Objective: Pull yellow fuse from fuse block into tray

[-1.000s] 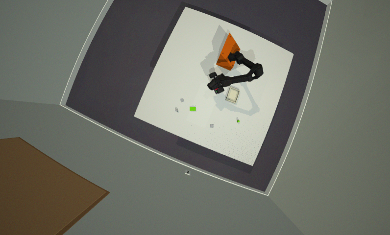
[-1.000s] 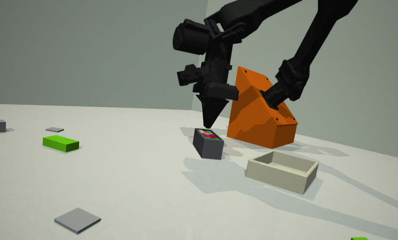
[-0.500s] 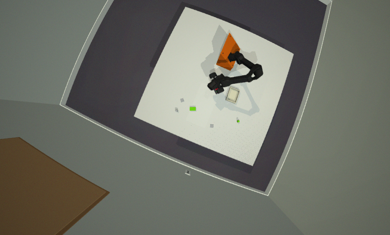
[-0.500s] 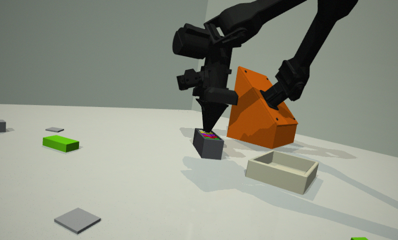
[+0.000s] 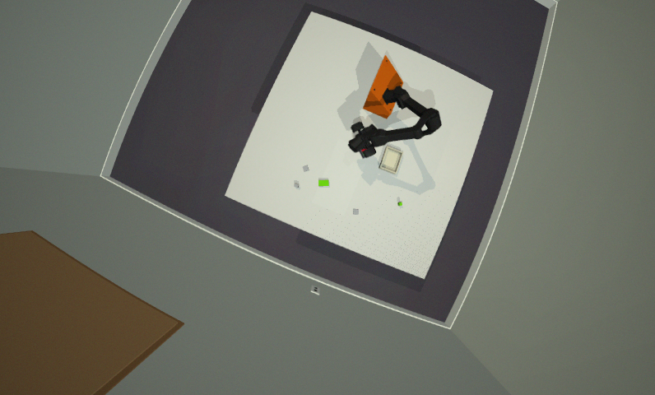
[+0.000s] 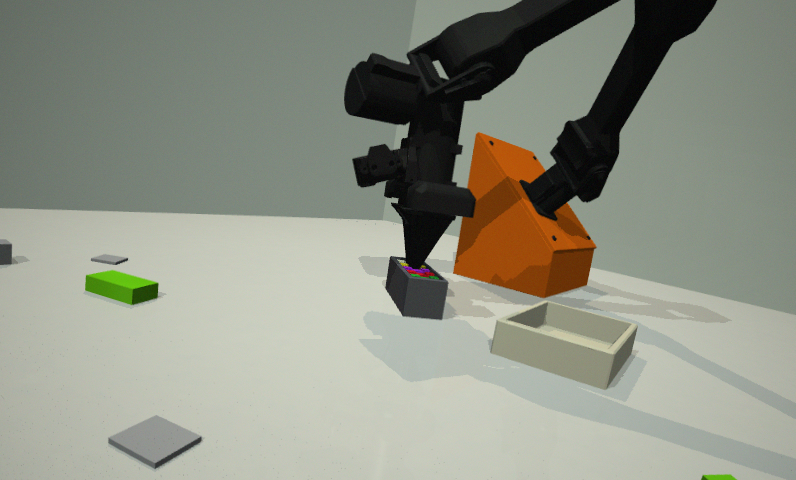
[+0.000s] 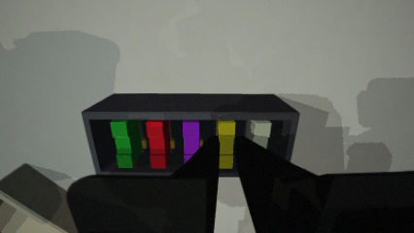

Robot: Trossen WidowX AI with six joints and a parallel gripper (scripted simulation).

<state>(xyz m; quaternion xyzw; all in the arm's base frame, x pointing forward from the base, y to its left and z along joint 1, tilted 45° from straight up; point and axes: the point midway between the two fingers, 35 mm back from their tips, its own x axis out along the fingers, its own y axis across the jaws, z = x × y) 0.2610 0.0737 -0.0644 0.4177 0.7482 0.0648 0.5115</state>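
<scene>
The beige tray is 10 mm behind my gripper tip, 200 mm to the left of it and 30 mm below it. The rest, counted from my gripper tip: yellow fuse 10 mm below; grey cube 390 mm ahead, 200 mm to the right, 20 mm below.
</scene>
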